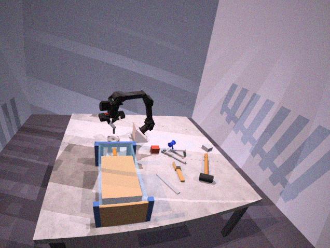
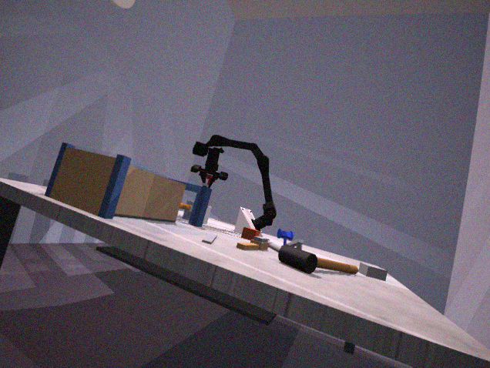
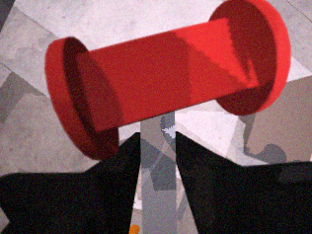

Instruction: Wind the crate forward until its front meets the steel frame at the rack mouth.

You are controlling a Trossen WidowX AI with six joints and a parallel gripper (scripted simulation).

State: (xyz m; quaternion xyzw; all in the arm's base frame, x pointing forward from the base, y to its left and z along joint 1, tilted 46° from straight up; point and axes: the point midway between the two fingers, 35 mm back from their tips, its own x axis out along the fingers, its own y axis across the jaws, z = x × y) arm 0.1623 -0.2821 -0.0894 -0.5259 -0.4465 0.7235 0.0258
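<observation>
Now: gripper tip 2 cm past the red winch handle grip, 1 cm to the left of it and 5 cm below it. From my gripper tip the other things lie so: winch handle (1 cm ahead, 2 cm above); then pale winch body (5 cm ahead, 2 cm to the left, 14 cm below); then clear-panelled cubby (47 cm ahead, 7 cm to the left, 6 cm below).
</observation>
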